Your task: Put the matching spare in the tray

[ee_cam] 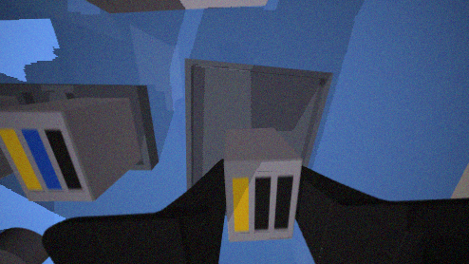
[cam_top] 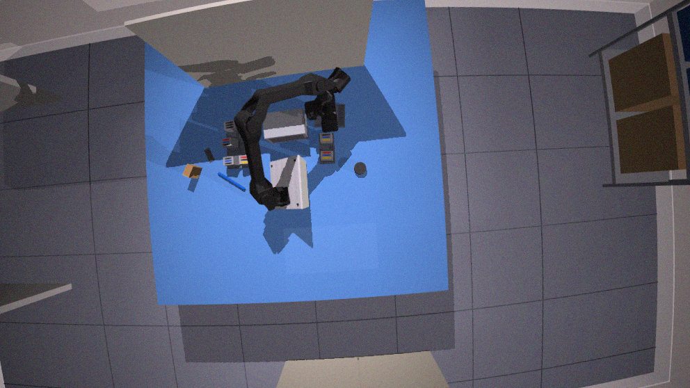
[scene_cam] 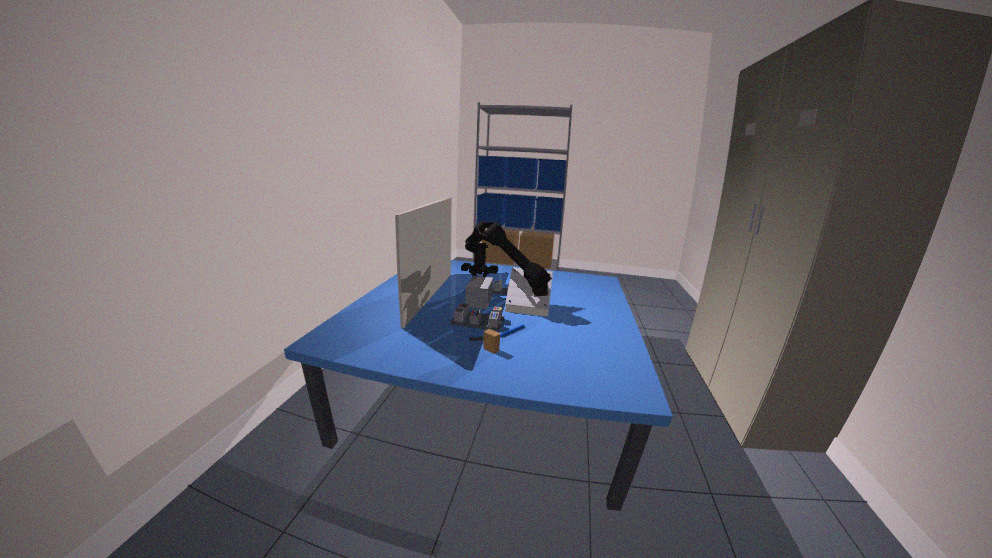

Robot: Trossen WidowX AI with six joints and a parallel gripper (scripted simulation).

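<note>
Now: gripper tip 20 mm above the shallow grey tray. Round my gripper tip: dark cylinder (250 mm behind, 80 mm to the right, 20 mm below); then mounted unit (190 mm to the left, 30 mm above, 20 mm behind); then upright panel (220 mm ahead, 200 mm above, 160 mm to the left).
</note>
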